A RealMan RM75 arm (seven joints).
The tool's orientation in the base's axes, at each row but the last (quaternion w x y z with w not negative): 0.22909 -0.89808 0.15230 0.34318; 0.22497 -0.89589 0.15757 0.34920; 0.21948 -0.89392 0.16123 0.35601; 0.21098 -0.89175 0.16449 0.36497
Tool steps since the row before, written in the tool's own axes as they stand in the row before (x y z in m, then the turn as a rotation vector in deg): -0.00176 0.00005 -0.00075 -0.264 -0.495 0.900; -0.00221 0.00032 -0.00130 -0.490 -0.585 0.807; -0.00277 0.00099 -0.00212 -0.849 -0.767 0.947; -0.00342 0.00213 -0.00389 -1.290 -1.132 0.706
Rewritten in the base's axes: -0.00088 -0.00022 0.00169 -0.468 0.915 -0.260; -0.00098 -0.00066 0.00230 -0.537 0.972 -0.016; -0.00116 -0.00155 0.00306 -0.784 1.246 0.198; -0.00101 -0.00328 0.00443 -0.781 1.500 0.764
